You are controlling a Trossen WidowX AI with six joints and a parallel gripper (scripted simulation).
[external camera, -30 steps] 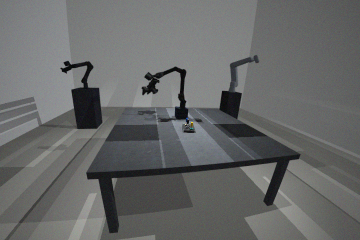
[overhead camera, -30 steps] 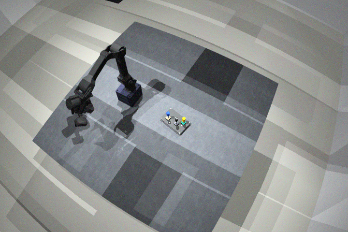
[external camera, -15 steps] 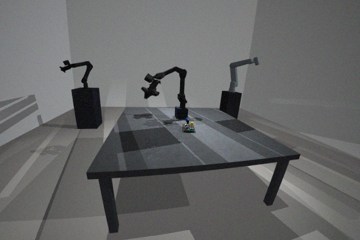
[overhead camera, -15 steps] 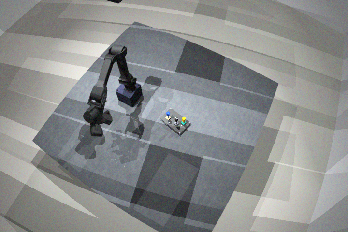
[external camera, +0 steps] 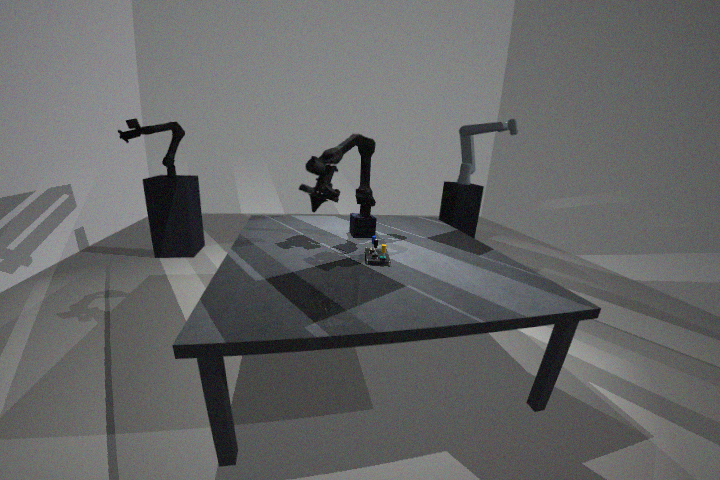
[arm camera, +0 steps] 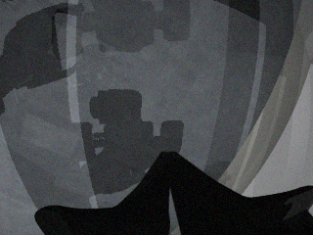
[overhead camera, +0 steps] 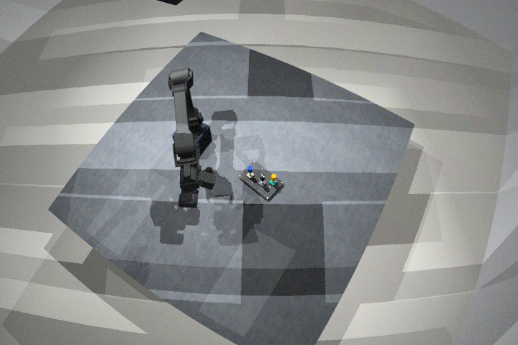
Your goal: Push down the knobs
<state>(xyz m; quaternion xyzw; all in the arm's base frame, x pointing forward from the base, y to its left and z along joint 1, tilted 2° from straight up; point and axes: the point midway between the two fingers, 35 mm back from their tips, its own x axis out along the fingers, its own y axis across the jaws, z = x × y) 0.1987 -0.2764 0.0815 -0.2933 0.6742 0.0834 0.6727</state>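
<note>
My gripper tip is 260 mm to the right of the blue knob, 100 mm above it and 90 mm short of it. From my gripper tip the other things lie so: dark knob (260 mm to the left, 150 mm ahead, 100 mm below).
</note>
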